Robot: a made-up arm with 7 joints. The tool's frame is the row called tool.
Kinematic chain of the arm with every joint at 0, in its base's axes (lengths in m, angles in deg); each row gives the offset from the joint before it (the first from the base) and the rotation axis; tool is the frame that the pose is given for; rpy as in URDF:
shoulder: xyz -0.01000 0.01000 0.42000 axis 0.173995 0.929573 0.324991
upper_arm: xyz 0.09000 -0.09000 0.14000 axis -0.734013 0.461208 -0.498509
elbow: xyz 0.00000 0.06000 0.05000 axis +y
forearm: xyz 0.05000 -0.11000 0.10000 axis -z
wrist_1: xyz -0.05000 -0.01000 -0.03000 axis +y
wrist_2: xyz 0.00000 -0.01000 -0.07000 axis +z
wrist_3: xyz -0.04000 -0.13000 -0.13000 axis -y
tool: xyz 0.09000 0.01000 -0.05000 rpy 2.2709 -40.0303 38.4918
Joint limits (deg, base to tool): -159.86..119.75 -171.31..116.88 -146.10..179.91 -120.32..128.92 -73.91..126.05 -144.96..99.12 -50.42..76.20
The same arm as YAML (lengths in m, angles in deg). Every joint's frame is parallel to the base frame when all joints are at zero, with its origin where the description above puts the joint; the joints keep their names.
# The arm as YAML. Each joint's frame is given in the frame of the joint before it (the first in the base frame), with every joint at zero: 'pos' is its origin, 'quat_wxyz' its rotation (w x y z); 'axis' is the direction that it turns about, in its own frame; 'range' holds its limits. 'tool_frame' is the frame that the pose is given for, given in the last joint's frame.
length_unit: m
angle_unit: deg
joints:
  - joint: shoulder
    pos: [-0.01, 0.01, 0.42]
    quat_wxyz: [1.0, 0.0, 0.0, 0.0]
    axis: [0.173995, 0.929573, 0.324991]
    range: [-159.86, 119.75]
  - joint: upper_arm
    pos: [0.09, -0.09, 0.14]
    quat_wxyz: [1.0, 0.0, 0.0, 0.0]
    axis: [-0.734013, 0.461208, -0.498509]
    range: [-171.31, 116.88]
  - joint: elbow
    pos: [0.0, 0.06, 0.05]
    quat_wxyz: [1.0, 0.0, 0.0, 0.0]
    axis: [0.0, 1.0, 0.0]
    range: [-146.1, 179.91]
  - joint: forearm
    pos: [0.05, -0.11, 0.1]
    quat_wxyz: [1.0, 0.0, 0.0, 0.0]
    axis: [0.0, 0.0, -1.0]
    range: [-120.32, 128.92]
  - joint: wrist_1
    pos: [-0.05, -0.01, -0.03]
    quat_wxyz: [1.0, 0.0, 0.0, 0.0]
    axis: [0.0, 1.0, 0.0]
    range: [-73.91, 126.05]
  - joint: wrist_2
    pos: [0.0, -0.01, -0.07]
    quat_wxyz: [1.0, 0.0, 0.0, 0.0]
    axis: [0.0, 0.0, 1.0]
    range: [-144.96, 99.12]
  - joint: wrist_3
    pos: [-0.04, -0.13, -0.13]
    quat_wxyz: [1.0, 0.0, 0.0, 0.0]
    axis: [0.0, -1.0, 0.0]
    range: [-50.42, 76.2]
tool_frame:
  pos: [0.09, 0.01, -0.05]
  quat_wxyz: [0.88468, 0.130376, -0.316939, 0.316057]

